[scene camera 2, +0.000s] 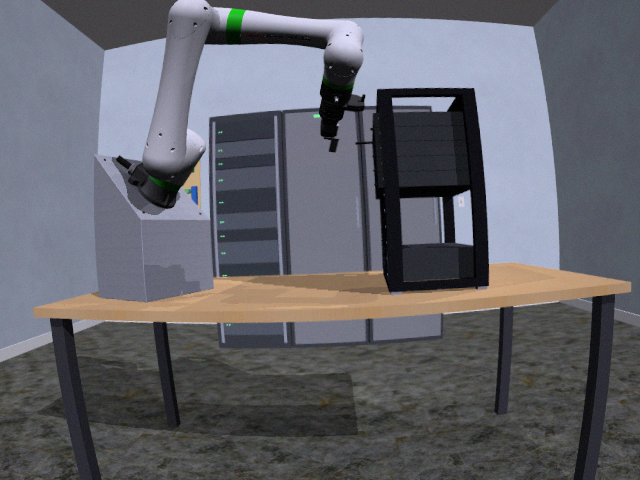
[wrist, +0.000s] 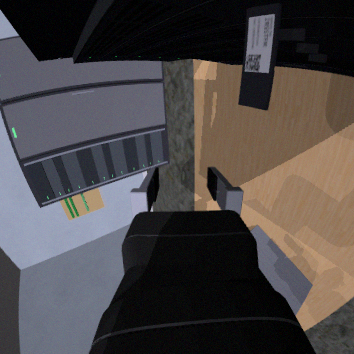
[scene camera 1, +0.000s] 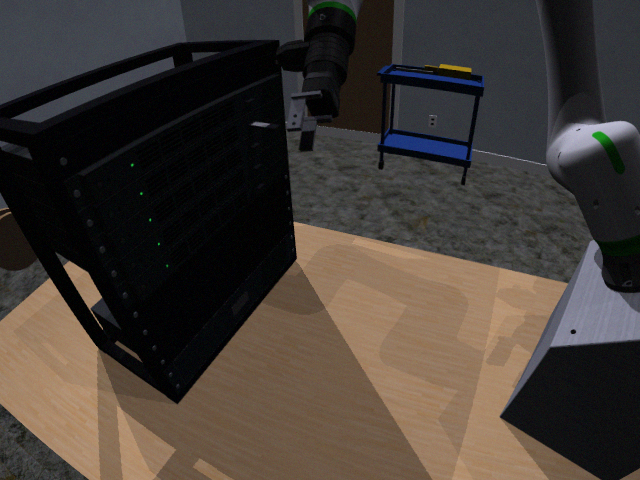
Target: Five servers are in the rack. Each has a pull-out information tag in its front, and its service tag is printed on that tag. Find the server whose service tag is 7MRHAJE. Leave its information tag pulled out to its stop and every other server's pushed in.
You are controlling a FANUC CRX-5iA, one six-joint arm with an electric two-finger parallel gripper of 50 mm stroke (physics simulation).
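Frame: origin at the arm's base, x ahead, y up, z right, level; metres.
Where they show: gripper, fingertip midpoint: [scene camera 2: 332,145] [wrist: 182,176] [scene camera 1: 300,140]; arm's base at its link origin: [scene camera 2: 156,194].
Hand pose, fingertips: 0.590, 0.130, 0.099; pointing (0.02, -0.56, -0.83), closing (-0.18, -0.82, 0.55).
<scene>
Things, the pixels of their centre, and the offset from my fingertips, as dx, dy, dz.
- black rack at the middle of its body: [scene camera 1: 171,209] [scene camera 2: 422,194] +0.293, -0.171, +0.047
- information tag at the middle of its body: [wrist: 261,31] [scene camera 1: 257,124] [scene camera 2: 369,142] +0.097, -0.010, +0.094
The black rack [scene camera 1: 170,98] [scene camera 2: 479,206] holds five servers, with a green light on each in scene camera 1. The information tag [scene camera 1: 262,125] [scene camera 2: 364,143] [wrist: 258,75] of the second server from the top sticks out. In the wrist view its white label faces the camera, with small print and a square code; I cannot read the print surely. Three other tags [wrist: 291,34] [wrist: 307,48] [wrist: 317,58] look pushed in. My gripper [scene camera 1: 300,135] [scene camera 2: 333,144] [wrist: 182,176] is open and empty, in front of the rack and apart from the pulled-out tag.
The rack stands on a wooden table [scene camera 1: 320,403] [scene camera 2: 310,312]. The grey robot pedestal [scene camera 1: 573,382] [scene camera 2: 175,258] stands at the table's other end. A blue cart [scene camera 1: 431,85] stands by the wall. Tall cabinets [scene camera 2: 325,206] [wrist: 90,120] stand behind the table.
</scene>
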